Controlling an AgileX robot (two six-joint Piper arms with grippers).
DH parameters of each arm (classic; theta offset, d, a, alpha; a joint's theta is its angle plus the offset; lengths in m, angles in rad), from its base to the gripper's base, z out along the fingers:
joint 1: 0 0.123 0 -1.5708
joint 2: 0.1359 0 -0.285 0
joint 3: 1.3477 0 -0.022 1.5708
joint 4: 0 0.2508 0 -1.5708
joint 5: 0 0 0.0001 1.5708
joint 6: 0 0.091 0 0
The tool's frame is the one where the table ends.
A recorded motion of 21 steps. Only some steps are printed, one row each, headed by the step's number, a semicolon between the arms.
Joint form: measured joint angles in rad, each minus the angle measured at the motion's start. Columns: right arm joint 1, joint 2, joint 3, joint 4, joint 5, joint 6; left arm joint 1, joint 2, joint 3, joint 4, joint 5, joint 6.
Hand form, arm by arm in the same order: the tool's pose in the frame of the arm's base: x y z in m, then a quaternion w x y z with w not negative. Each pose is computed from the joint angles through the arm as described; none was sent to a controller.
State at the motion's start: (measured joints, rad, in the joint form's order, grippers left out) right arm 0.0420 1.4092 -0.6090 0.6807 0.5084 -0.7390; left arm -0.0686 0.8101 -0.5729 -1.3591 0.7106 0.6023
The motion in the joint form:
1: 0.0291 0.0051 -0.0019 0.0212 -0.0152 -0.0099; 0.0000 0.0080 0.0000 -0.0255 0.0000 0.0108
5: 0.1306 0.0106 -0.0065 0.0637 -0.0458 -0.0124; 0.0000 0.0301 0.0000 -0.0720 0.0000 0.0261
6: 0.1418 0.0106 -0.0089 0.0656 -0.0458 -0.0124; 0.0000 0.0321 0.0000 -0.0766 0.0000 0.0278
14: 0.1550 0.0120 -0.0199 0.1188 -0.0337 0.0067; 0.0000 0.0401 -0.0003 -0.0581 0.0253 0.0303
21: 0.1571 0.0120 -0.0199 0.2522 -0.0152 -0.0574; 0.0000 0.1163 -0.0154 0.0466 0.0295 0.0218
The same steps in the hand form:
1: 0.2340 0.0446 0.1824 0.23048 -0.12185 0.95428 0.14623; 0.1482 -0.0687 0.3160 0.40487 -0.05158 0.78524 -0.46565
5: 0.2325 0.0685 0.1837 0.23695 -0.14976 0.94622 0.16153; 0.1529 -0.0695 0.3153 0.39919 -0.06348 0.78009 -0.47758
6: 0.2323 0.0713 0.1843 0.23728 -0.15442 0.94506 0.16342; 0.1533 -0.0696 0.3153 0.39876 -0.06457 0.77953 -0.47870
14: 0.2336 0.0771 0.1876 0.23650 -0.13225 0.94449 0.18581; 0.1530 -0.0711 0.3130 0.38901 -0.05229 0.78588 -0.47783
21: 0.2340 0.0826 0.1907 0.24121 -0.11167 0.93825 0.22141; 0.1663 -0.0710 0.2991 0.36122 -0.03773 0.82077 -0.44094

